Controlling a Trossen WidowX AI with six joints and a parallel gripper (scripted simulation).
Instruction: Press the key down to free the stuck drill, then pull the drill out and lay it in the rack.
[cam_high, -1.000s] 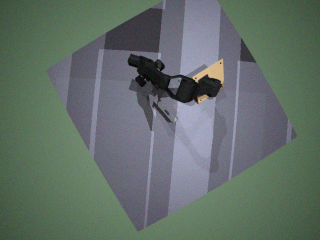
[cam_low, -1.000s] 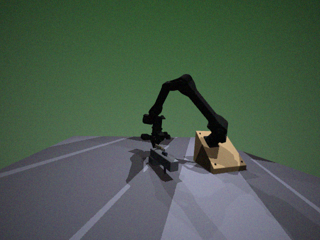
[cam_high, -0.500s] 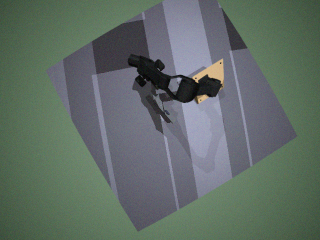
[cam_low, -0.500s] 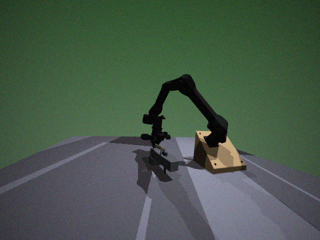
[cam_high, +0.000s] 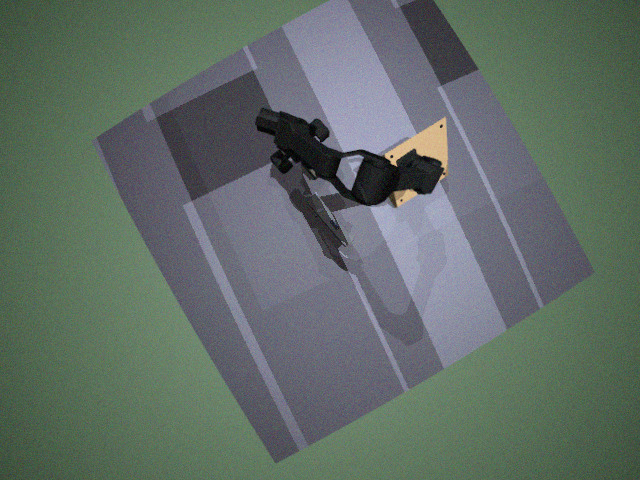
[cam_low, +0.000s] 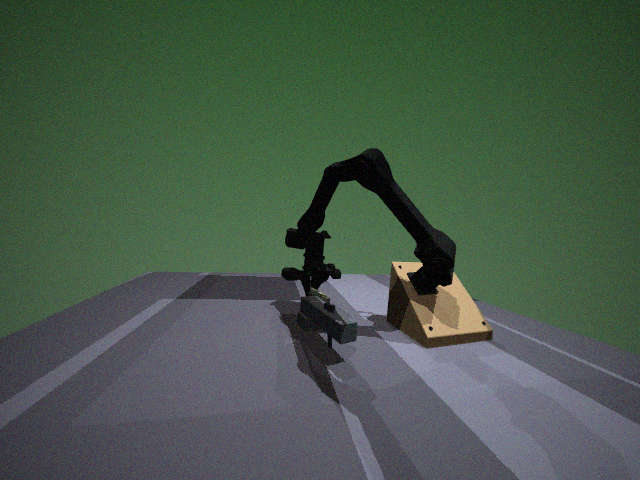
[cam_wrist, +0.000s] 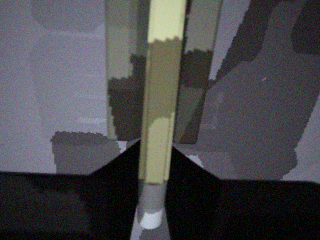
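Now: gripper tip 40 mm to the right of the drill, 40 mm below it and 10 mm past it. Also, from my gripper tip: dark key: 250 mm to the left, 50 mm ahead, 40 mm above; then grey-olive block: 50 mm to the left, 10 mm behind, 10 mm above; then dark block: 230 mm to the left, 50 mm ahead, 40 mm above.
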